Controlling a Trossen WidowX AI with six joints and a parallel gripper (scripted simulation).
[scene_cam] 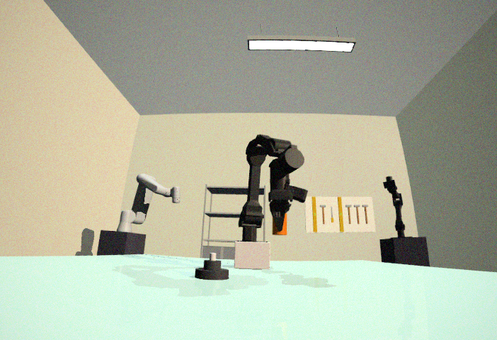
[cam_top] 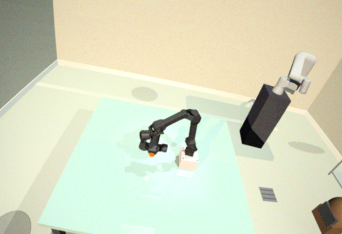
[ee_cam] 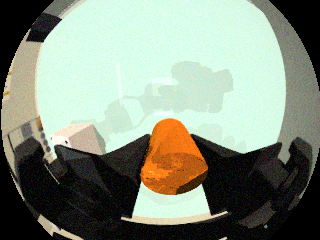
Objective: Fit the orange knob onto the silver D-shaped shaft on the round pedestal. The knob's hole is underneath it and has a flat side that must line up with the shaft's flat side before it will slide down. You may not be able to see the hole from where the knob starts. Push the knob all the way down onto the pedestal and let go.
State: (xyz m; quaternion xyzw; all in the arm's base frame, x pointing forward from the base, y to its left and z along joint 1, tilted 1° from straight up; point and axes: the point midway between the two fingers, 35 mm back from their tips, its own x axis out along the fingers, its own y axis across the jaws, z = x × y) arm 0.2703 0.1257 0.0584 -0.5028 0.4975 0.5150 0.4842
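My gripper tip is 30 mm below the orange knob. From my gripper tip the other things lie so: dark round pedestal (170 mm to the right, 90 mm below, 80 mm ahead).
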